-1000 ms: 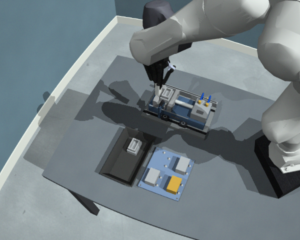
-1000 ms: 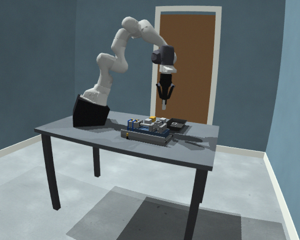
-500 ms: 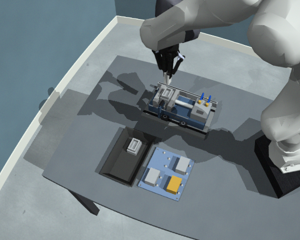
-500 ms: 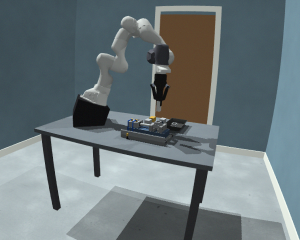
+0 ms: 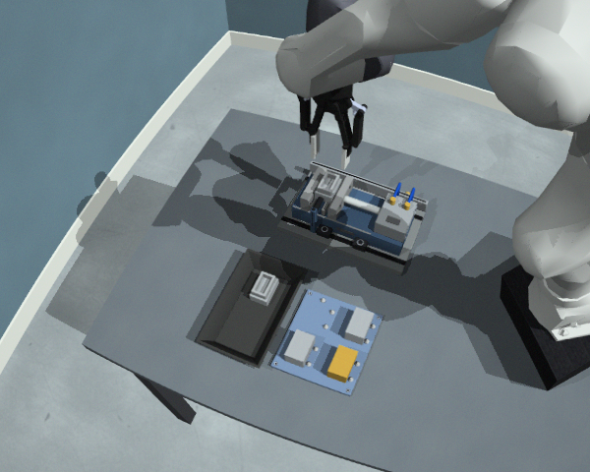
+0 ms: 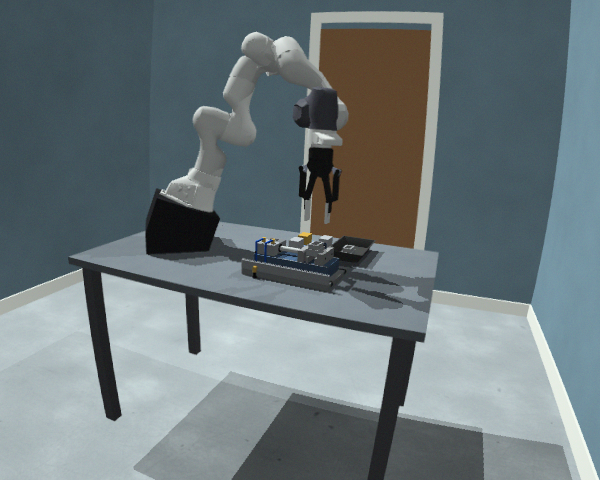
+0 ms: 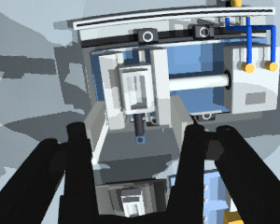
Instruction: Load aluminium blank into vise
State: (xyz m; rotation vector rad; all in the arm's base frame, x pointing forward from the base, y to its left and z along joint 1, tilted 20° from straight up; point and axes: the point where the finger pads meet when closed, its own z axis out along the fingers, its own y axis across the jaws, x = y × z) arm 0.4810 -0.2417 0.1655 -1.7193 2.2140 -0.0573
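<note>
Now: hand 14 cm above the moving jaw, 3 cm past it and 1 cm to the right of it. From my hand the other things lie so: vise: 17 cm below, 6 cm behind, 2 cm to the left; fixed jaw: 14 cm below, 4 cm ahead; vise hose block: 16 cm behind, 14 cm below, 3 cm to the left.
</note>
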